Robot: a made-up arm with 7 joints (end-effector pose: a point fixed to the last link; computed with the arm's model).
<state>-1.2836 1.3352 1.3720 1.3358 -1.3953 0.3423 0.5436</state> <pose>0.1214 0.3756 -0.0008 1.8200 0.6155 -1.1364</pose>
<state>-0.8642 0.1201 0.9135 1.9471 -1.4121 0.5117 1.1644</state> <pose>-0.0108 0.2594 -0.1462 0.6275 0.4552 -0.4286</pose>
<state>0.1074 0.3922 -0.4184 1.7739 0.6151 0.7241 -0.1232</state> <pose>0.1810 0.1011 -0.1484 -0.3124 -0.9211 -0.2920</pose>
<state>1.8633 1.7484 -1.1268 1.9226 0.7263 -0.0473 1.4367</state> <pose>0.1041 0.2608 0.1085 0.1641 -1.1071 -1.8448</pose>
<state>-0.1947 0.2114 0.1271 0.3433 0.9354 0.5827 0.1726</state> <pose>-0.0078 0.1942 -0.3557 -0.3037 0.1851 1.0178</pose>
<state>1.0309 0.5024 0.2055 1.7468 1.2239 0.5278 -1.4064</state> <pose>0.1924 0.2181 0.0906 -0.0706 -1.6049 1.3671</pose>
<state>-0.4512 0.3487 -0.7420 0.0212 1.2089 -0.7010 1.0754</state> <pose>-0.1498 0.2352 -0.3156 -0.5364 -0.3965 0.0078</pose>
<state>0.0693 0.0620 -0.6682 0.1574 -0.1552 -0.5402 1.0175</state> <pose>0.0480 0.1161 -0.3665 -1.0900 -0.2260 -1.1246</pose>
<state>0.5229 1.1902 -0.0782 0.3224 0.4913 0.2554 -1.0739</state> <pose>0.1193 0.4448 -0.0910 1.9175 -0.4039 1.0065</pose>
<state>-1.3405 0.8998 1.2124 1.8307 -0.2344 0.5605 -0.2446</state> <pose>0.0557 0.3241 -0.0508 1.6964 -0.4782 -0.5697</pose>
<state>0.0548 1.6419 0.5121 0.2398 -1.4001 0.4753 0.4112</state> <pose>0.0353 0.4741 0.0493 1.5475 0.9016 -0.1402</pose>
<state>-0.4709 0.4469 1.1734 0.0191 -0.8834 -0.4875 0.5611</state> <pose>-0.1499 0.2741 -0.2973 -0.0217 -0.0968 0.0122</pose>
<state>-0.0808 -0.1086 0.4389 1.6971 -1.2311 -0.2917 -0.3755</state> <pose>0.1502 0.1700 -0.1845 1.3921 -1.5365 -0.5020</pose>
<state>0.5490 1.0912 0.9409 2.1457 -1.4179 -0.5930 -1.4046</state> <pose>0.0409 0.2463 0.1068 -1.3670 0.7192 0.2370</pose>
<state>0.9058 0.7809 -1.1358 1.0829 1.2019 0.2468 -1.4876</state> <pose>0.2763 0.1992 -0.1299 1.1934 -0.9877 0.5916</pose>
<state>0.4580 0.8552 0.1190 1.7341 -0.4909 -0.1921 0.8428</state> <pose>0.1997 0.2441 0.0011 0.9110 -1.3072 -1.5172</pose>
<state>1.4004 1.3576 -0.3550 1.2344 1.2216 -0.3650 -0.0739</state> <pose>0.1372 0.3407 0.1410 0.3678 -2.8702 0.3434</pose>
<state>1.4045 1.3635 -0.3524 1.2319 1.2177 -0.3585 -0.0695</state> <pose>0.1349 0.3418 0.1419 0.3805 -2.8683 0.3402</pose>
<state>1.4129 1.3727 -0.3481 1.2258 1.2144 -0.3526 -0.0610</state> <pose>0.1310 0.3440 0.1433 0.3983 -2.8710 0.3382</pose>
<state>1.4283 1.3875 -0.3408 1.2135 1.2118 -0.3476 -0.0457</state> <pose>0.1242 0.3479 0.1457 0.4251 -2.8810 0.3383</pose>
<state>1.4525 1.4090 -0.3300 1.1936 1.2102 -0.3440 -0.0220</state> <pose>0.1139 0.3538 0.1488 0.4627 -2.9001 0.3416</pose>
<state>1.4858 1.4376 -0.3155 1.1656 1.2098 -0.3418 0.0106</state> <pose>0.0996 0.3615 0.1522 0.5119 -2.9276 0.3494</pose>
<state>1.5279 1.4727 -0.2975 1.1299 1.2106 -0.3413 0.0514</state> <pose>0.0811 0.3707 0.1552 0.5722 -2.9628 0.3630</pose>
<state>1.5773 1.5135 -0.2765 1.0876 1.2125 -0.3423 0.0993</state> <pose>0.0588 0.3807 0.1565 0.6425 -3.0032 0.3835</pose>
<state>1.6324 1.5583 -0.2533 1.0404 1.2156 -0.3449 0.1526</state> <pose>0.0336 0.3907 0.1554 -0.7130 3.0159 -0.4069</pose>
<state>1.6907 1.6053 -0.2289 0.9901 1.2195 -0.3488 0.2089</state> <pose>0.0068 0.4001 0.1512 -0.7622 2.9327 -0.4234</pose>
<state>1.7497 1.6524 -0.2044 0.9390 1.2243 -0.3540 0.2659</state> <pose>-0.0201 0.4082 0.1436 -0.8068 2.8475 -0.4431</pose>
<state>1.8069 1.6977 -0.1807 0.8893 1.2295 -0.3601 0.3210</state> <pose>-0.0454 0.4148 0.1331 -0.8459 2.7640 -0.4650</pose>
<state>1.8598 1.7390 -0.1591 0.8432 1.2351 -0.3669 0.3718</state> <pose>-0.0677 0.4197 0.1209 -0.8783 2.6862 -0.4871</pose>
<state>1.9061 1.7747 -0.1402 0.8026 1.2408 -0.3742 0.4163</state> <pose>-0.0861 0.4231 0.1082 -0.9040 2.6170 -0.5076</pose>
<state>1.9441 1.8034 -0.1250 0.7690 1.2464 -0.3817 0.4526</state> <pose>-0.1002 0.4253 0.0966 -0.9229 2.5590 -0.5253</pose>
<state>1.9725 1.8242 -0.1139 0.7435 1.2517 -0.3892 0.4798</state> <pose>-0.1100 0.4267 0.0872 -0.9358 2.5143 -0.5385</pose>
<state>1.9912 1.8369 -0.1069 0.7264 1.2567 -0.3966 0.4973</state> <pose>-0.1159 0.4275 0.0808 -0.9426 2.4826 -0.5471</pose>
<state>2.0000 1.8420 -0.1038 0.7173 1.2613 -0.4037 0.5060</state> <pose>-0.1183 0.4281 0.0777 -0.9447 2.4644 -0.5504</pose>
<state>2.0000 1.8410 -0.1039 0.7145 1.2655 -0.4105 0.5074</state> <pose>-0.1179 0.4285 0.0774 -0.9433 2.4577 -0.5496</pose>
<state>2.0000 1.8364 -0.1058 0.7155 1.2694 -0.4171 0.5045</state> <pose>-0.1164 0.4288 0.0782 -0.9373 2.4533 -0.5480</pose>
